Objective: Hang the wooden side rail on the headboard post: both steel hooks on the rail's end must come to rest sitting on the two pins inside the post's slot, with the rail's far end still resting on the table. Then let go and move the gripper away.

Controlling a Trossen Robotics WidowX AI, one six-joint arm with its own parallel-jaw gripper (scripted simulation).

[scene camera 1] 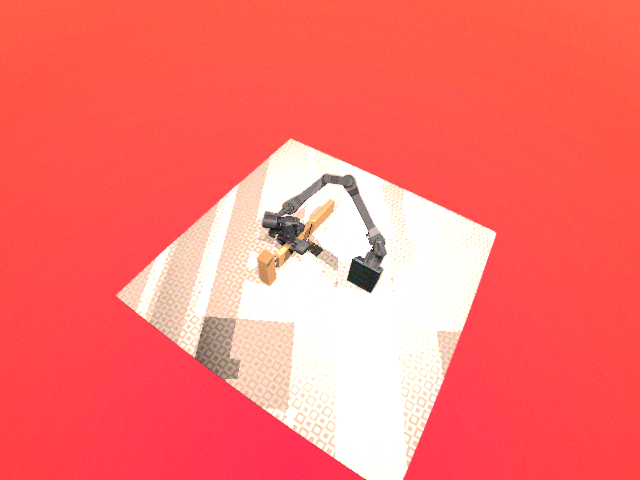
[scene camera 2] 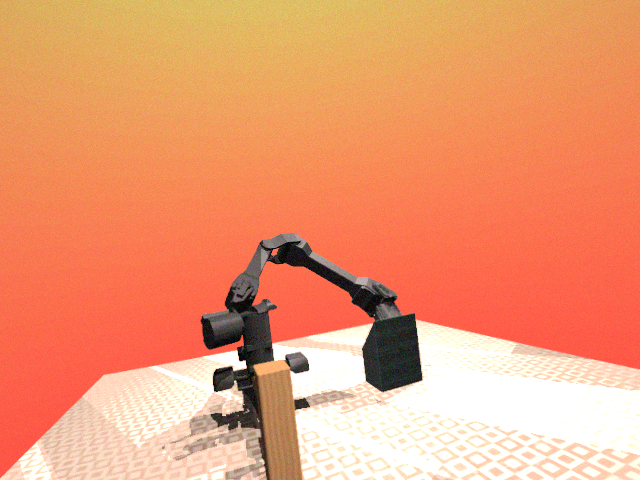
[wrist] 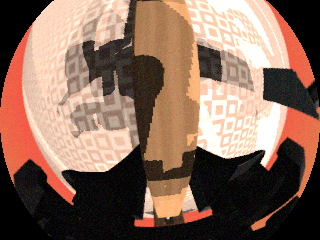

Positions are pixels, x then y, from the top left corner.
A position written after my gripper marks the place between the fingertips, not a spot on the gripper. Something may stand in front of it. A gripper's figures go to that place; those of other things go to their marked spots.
Scene:
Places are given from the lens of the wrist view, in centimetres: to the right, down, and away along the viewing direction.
my gripper point(wrist: 162, 141): 0, 2, 10
wooden side rail point(wrist: 166, 89): 0, -1, 3

